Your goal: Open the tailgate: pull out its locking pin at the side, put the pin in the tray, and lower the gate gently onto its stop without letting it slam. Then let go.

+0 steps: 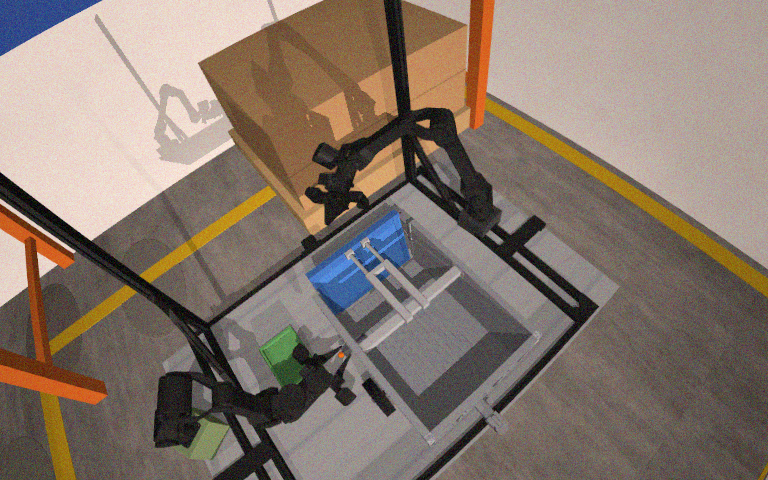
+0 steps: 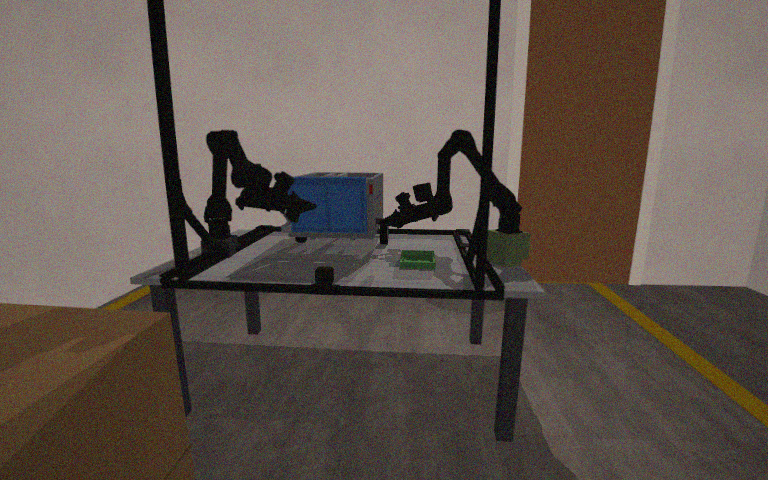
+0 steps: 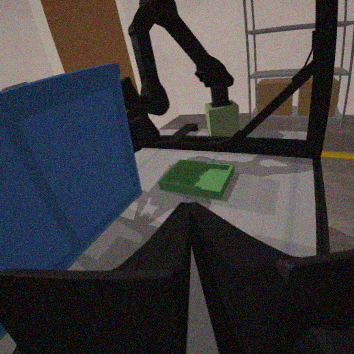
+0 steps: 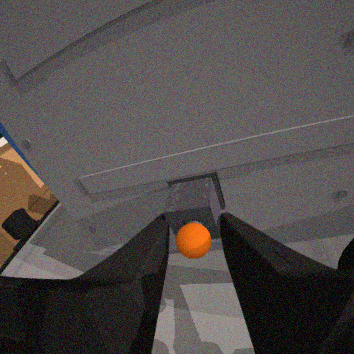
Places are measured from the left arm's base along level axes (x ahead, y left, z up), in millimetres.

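Where they show: left gripper, fingertip midpoint: (image 1: 326, 224) (image 2: 316, 206) (image 3: 187, 210); right gripper, fingertip midpoint: (image 1: 346, 350) (image 2: 379, 222) (image 4: 194, 221); left arm's base, link origin: (image 1: 480, 211) (image 2: 219, 237); right arm's base, link origin: (image 1: 185, 430) (image 2: 508, 231) (image 3: 220, 103).
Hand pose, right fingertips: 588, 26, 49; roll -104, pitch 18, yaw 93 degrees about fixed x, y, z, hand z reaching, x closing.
Observation:
Things, the pixels of their top centre, and the offset from my right fingertips, as dx, dy, dz. "spot": a spot on its surface instead.
- grey truck bed, surface spot: (image 4: 175, 100) spot: -10, +9, +57
- small grey bracket, surface spot: (image 4: 190, 195) spot: +2, +4, +18
- green tray, top centre: (image 3: 196, 172) (image 1: 287, 357) (image 2: 417, 256) +131, -140, -90
The blue tailgate (image 1: 334, 277) (image 2: 336, 206) (image 3: 75, 150) stands upright at the end of the grey truck bed (image 2: 374, 210) (image 4: 175, 100). The locking pin's orange knob (image 1: 340, 355) (image 4: 193, 240) is at the bed's side, in front of a small grey bracket (image 4: 190, 195); how deep its shaft sits is hidden. My right gripper (image 1: 343, 352) (image 2: 385, 223) (image 4: 194, 221) is shut on the pin. My left gripper (image 1: 328, 219) (image 2: 312, 207) (image 3: 187, 210) is shut and empty, beside the tailgate's outer face. The green tray (image 1: 276, 345) (image 2: 417, 264) (image 3: 190, 191) lies on the table.
Two light bars (image 1: 390, 297) reach across the open bed behind the gate. Black frame rails (image 2: 243, 288) edge the table, with tall posts (image 1: 399, 73) (image 2: 164, 113) at the corners. Cardboard boxes (image 1: 339, 50) stand beyond the table. A pale green block (image 2: 508, 249) is by the right arm's base.

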